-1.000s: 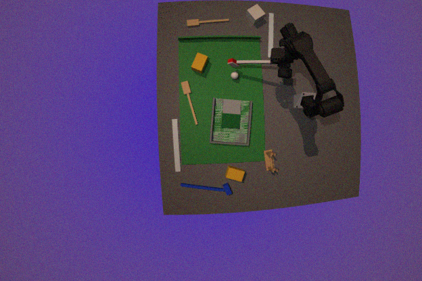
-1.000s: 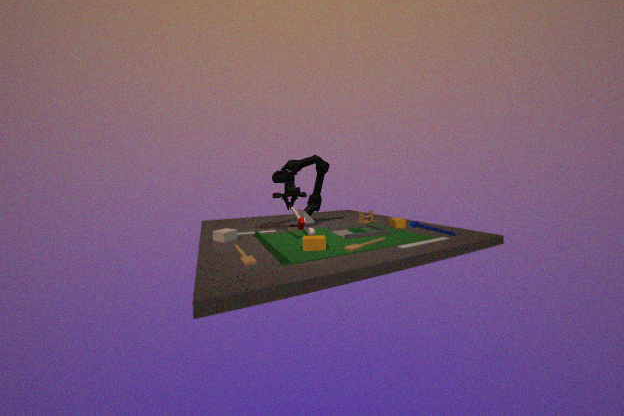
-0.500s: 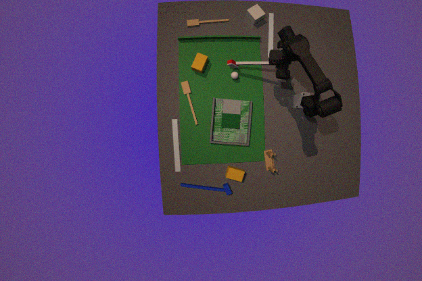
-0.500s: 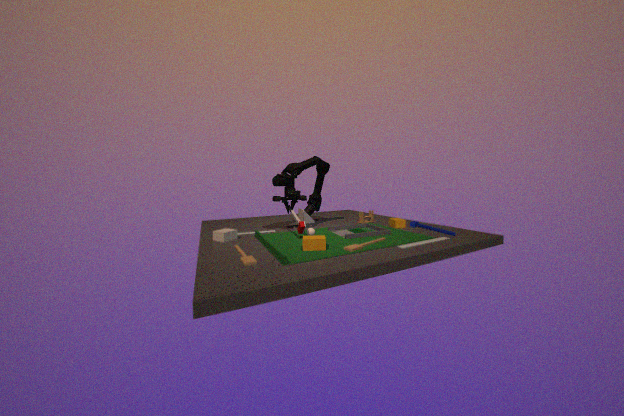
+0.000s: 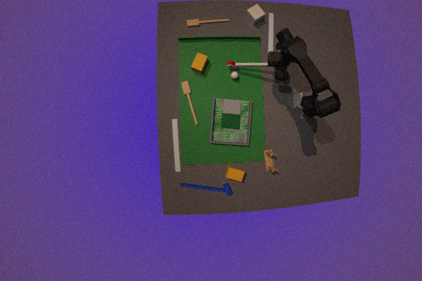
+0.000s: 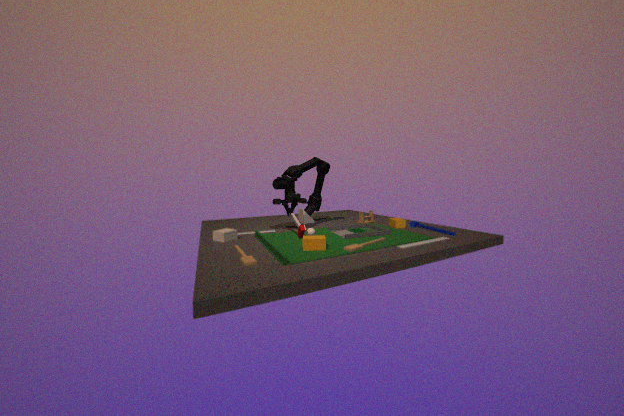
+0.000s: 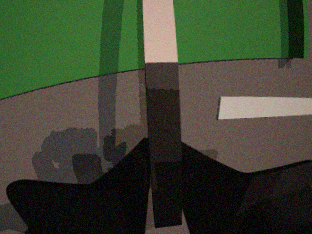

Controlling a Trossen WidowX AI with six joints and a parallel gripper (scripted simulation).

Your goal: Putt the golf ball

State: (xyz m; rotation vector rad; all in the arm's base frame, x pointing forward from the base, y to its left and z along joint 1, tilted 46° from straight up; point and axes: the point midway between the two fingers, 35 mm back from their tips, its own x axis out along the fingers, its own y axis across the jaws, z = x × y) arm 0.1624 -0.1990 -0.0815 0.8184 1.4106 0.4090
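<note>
Now: the red putter 12 cm ahead of my gripper tip, 2 cm to the right of it and 1 cm below it. Round my gripper tip: white golf ball (22 cm ahead, 1 cm to the left, 5 cm below); then green mat (30 cm ahead, 13 cm to the left, 8 cm below); then platform (27 cm ahead, 28 cm to the left, 7 cm below).
</note>
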